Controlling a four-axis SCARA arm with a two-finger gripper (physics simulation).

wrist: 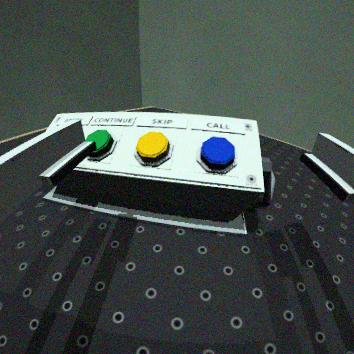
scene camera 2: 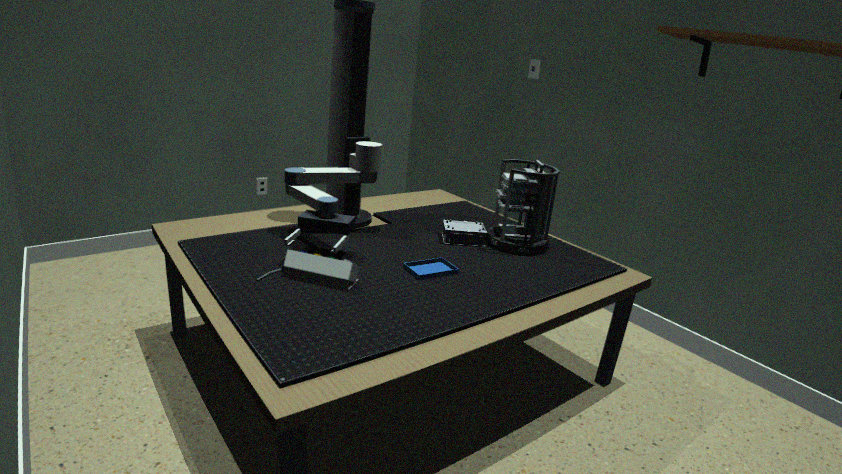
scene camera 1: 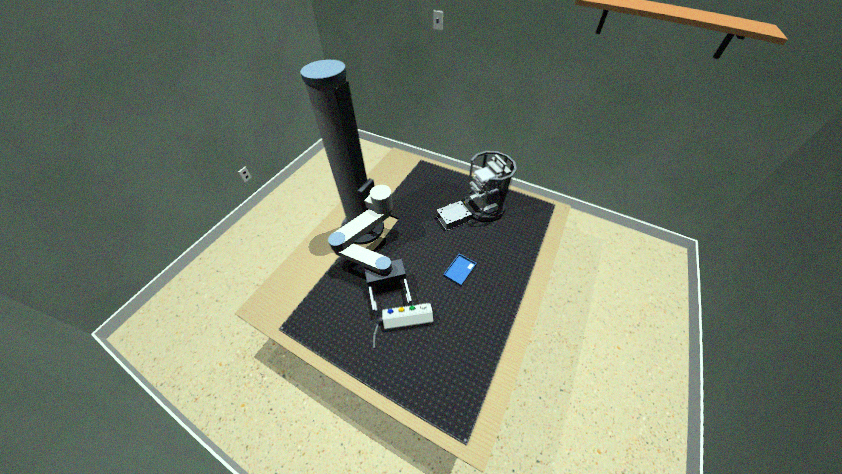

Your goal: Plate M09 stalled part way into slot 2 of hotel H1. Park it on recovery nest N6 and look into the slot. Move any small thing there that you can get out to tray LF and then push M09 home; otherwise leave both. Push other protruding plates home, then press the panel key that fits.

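Places are measured from the arm's base along level axes (x ahead, y left, z up), in metres.
Pixels of known places: gripper, fingertip midpoint: (wrist: 200, 135) (scene camera 2: 309, 246) (scene camera 1: 392, 306).
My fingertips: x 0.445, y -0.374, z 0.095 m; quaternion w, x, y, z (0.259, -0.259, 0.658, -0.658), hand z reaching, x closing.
Observation:
Ahead of a thing's pixels: the offset from my fingertips to its top centre. "spot": to the spot under its first point. Level surfaces: height alone.
My gripper (scene camera 1: 391, 303) (scene camera 2: 311, 246) (wrist: 200, 135) is open and empty, low beside the key panel {0.073 m ahead, 0.006 m left, 0.001 m up} (scene camera 1: 407, 318) (scene camera 2: 319, 269) (wrist: 185, 150). In the wrist view the CALL key {0.000 m ahead, 0.022 m right, 0.008 m down} (wrist: 218, 151) is blue, the SKIP key {0.040 m ahead, 0.008 m left, 0.008 m down} (wrist: 152, 146) yellow and the CONTINUE key {0.080 m ahead, 0.038 m left, 0.008 m down} (wrist: 100, 142) green; the left finger overlaps the green key's edge and hides most of the RETRY end. The round hotel (scene camera 1: 506, 194) (scene camera 2: 518, 248) holds several pale plates; slot numbers and depths are unreadable. A white plate-like block {0.001 m ahead, 0.670 m left, 0.013 m down} (scene camera 1: 453, 211) (scene camera 2: 464, 226) lies low beside it, label unreadable. The blue tray {0.177 m ahead, 0.364 m left, 0.065 m down} (scene camera 1: 456, 272) (scene camera 2: 431, 269) bears a white patch.
The arm's dark column (scene camera 1: 337, 135) (scene camera 2: 347, 105) stands at the table's edge. A cable {spot: 0.019 m back, 0.139 m right, 0.076 m down} (scene camera 1: 374, 336) (scene camera 2: 269, 274) leaves the panel's end. A dark perforated mat {0.082 m down} (scene camera 1: 436, 370) (scene camera 2: 353, 329) (wrist: 177, 300) covers much of the wooden table {0.095 m down} (scene camera 1: 265, 300) (scene camera 2: 365, 382).

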